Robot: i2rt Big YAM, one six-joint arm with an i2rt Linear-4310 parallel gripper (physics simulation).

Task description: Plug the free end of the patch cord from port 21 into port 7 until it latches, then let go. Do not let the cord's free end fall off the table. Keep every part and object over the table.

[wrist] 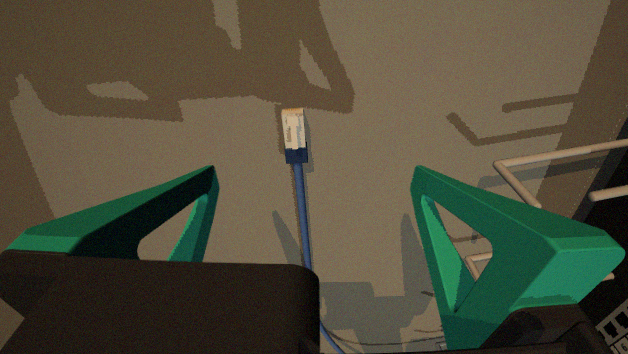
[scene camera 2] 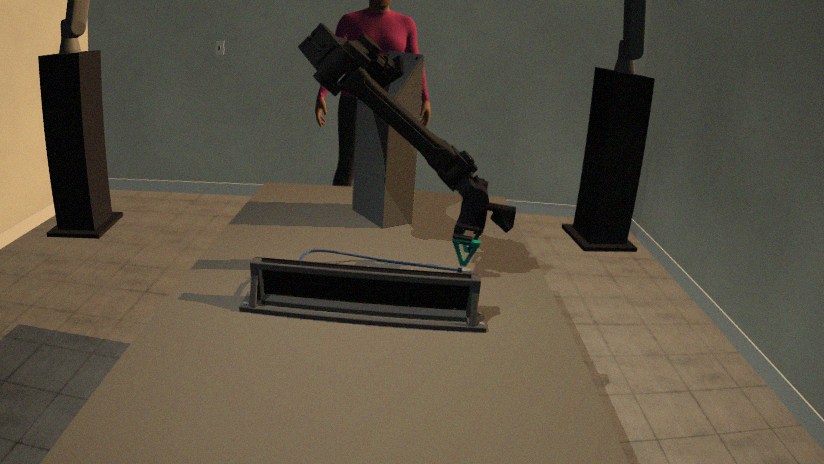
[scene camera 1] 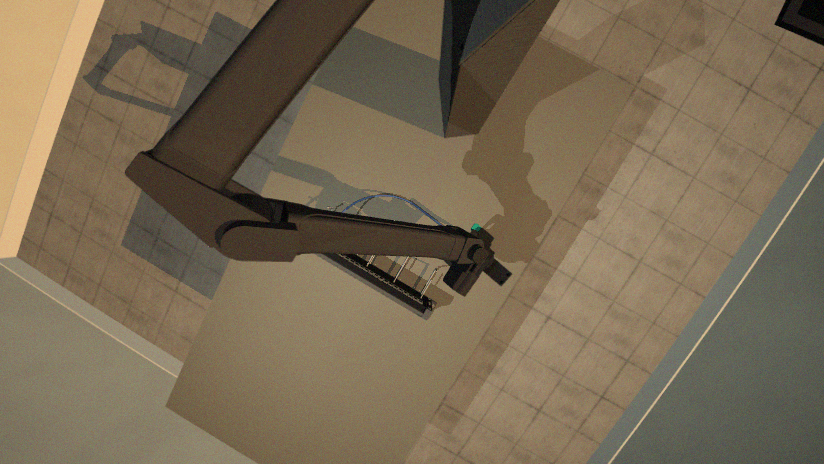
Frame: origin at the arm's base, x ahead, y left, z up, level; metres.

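Where they show: gripper, fingertip midpoint: (wrist: 314, 176) (scene camera 2: 464, 259); arm's base, link origin: (scene camera 2: 388, 75).
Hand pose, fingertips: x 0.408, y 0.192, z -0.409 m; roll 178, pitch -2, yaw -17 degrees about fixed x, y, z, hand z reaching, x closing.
Things, the pixels of their top centre, and the offset from my fingertips. Level surfaces: height alone.
- patch panel, top centre: (scene camera 2: 364, 263) (scene camera 1: 364, 265) dy -0.258, dx +0.164, dz +0.061 m
- pale plug, top centre: (wrist: 293, 134) dy +0.009, dx -0.008, dz -0.029 m
- table, surface height: dz -0.040 m
A blue patch cord (scene camera 1: 387, 195) (scene camera 2: 351, 254) (wrist: 301, 215) arcs behind the patch panel (scene camera 1: 381, 278) (scene camera 2: 363, 274). Its free end, a pale plug (wrist: 294, 131) with a dark blue boot, is in the wrist view, lying near the table surface. My gripper (scene camera 2: 464, 263) (wrist: 314, 176) is open and empty. Its green fingers stand wide to the left and right of the cord; the plug lies beyond the fingertips in the wrist view, nearer the left finger. A few ports (wrist: 612, 325) show at the lower right there. Port numbers cannot be read; ports 7 and 21 cannot be told apart.
Pale wire cable guides (scene camera 1: 427, 282) (wrist: 555, 156) stick out from the panel, close to the right finger. The table (scene camera 1: 299, 368) (scene camera 2: 322, 391) ends at an edge right of the gripper in scene camera 1. A grey pedestal (scene camera 2: 369, 155) stands behind the panel; a person (scene camera 2: 377, 34) stands behind it.
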